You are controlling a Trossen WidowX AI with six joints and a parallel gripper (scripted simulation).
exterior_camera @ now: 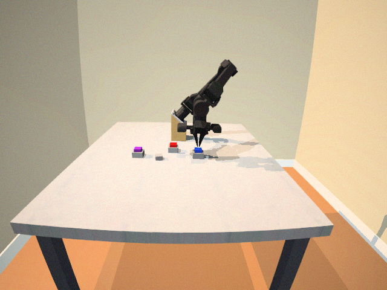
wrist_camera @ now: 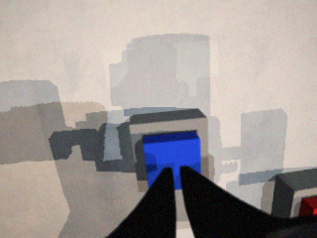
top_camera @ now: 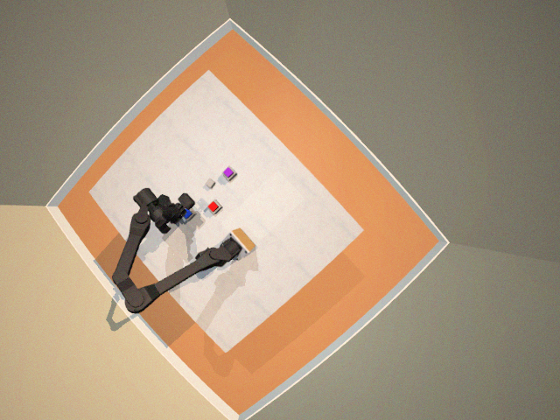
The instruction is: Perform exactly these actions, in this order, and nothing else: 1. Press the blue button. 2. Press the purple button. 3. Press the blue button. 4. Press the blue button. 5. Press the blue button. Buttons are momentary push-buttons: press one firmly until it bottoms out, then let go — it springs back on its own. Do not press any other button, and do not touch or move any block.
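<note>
Now: gripper tip 20 mm above the blue button. Also, from my gripper tip: small grey block 20 mm ahead, 170 mm to the right, 40 mm below; purple button 20 mm behind, 270 mm to the right, 20 mm below; red button 80 mm behind, 110 mm to the right, 20 mm below.
</note>
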